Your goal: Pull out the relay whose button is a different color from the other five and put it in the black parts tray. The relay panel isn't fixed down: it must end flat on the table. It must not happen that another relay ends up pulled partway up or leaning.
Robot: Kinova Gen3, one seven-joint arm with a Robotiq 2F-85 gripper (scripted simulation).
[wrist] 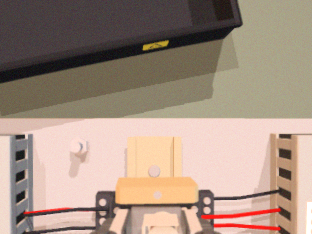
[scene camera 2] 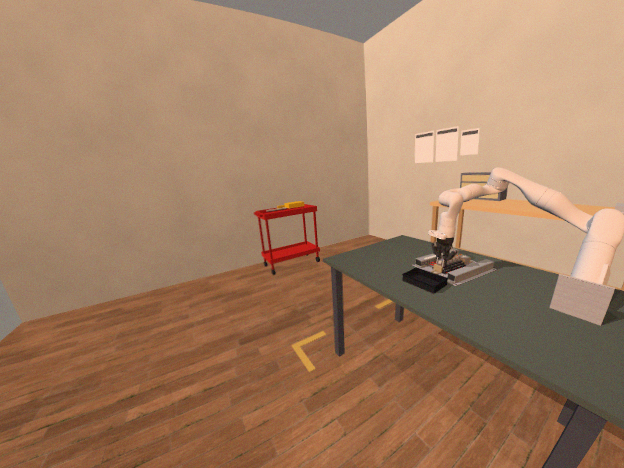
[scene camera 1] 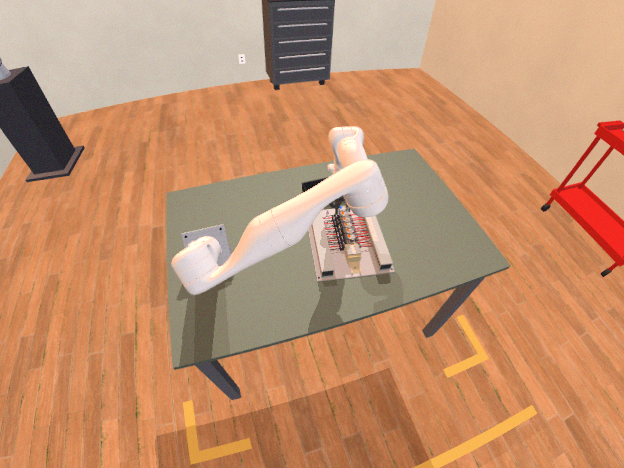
In view: a relay panel (scene camera 1: 346, 258) and a black parts tray (wrist: 54, 42).
The relay panel shows as well in the wrist view (wrist: 74, 164) and in scene camera 2 (scene camera 2: 462, 273).
